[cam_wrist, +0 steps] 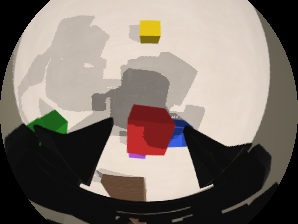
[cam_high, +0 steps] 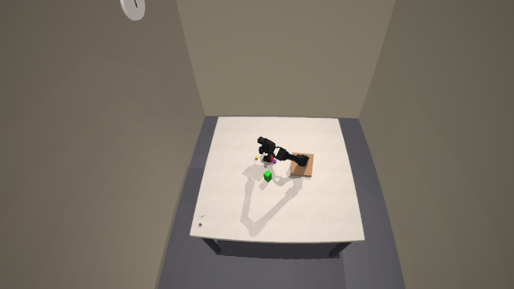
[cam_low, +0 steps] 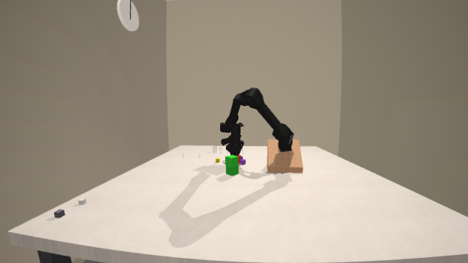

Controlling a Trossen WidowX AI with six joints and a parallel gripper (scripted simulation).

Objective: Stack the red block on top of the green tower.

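My gripper tip is now 5 cm past the purple cube, 3 cm to the right of it and 1 cm above it. The rest, counted from my gripper tip: blue cube 4 cm to the right, 3 cm behind, 1 cm below; then yellow cube 11 cm ahead, 2 cm to the right, 2 cm below.
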